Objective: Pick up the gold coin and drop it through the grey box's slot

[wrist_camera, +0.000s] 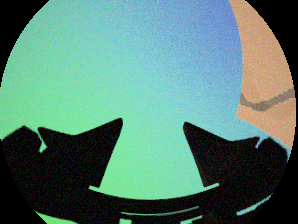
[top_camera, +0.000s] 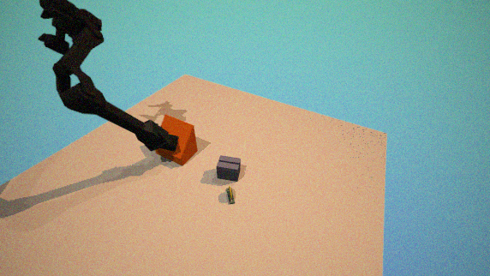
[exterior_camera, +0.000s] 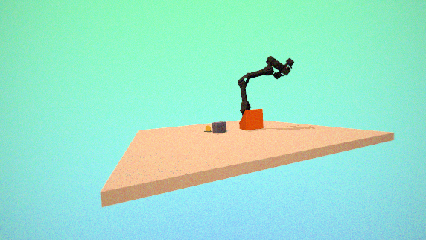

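The gold coin lies 76 cm ahead of my gripper tip, 43 cm below it and 10 cm to the right of it.
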